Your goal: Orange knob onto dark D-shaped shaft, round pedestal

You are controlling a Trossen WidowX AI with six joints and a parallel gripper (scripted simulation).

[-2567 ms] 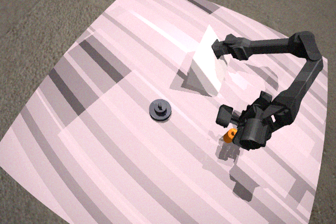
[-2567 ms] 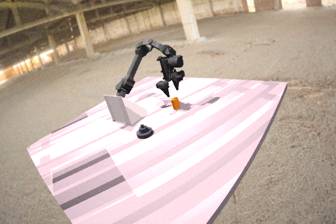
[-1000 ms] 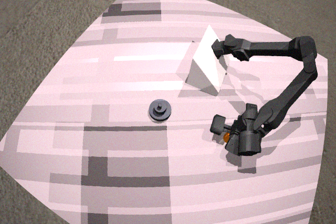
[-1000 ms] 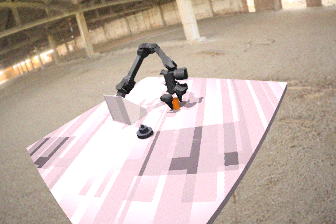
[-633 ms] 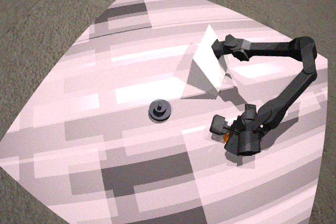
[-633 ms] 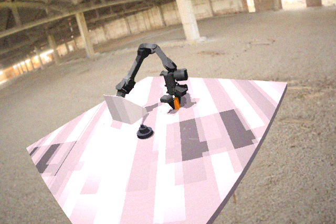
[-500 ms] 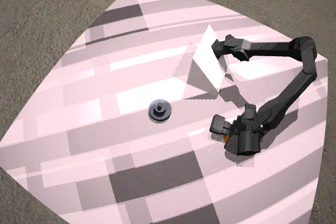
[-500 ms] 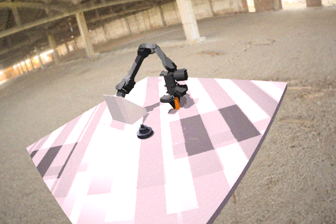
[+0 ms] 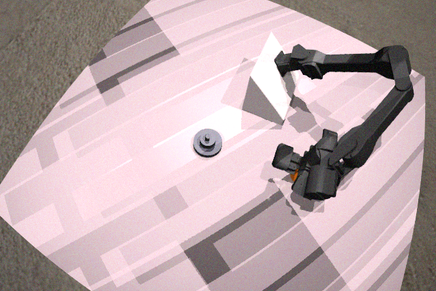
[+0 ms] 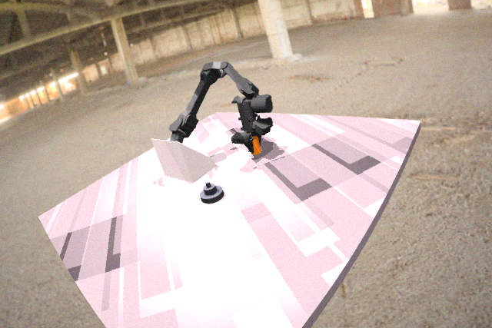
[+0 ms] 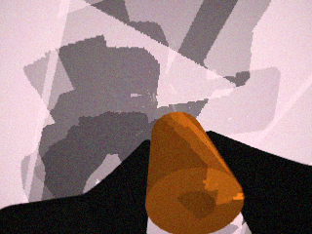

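Right now my gripper tip is 27 cm to the left of the pedestal with D-shaped shaft, 5 cm short of it and 1 cm above it. From my gripper tip the other things lie so: orange knob 2 cm above.
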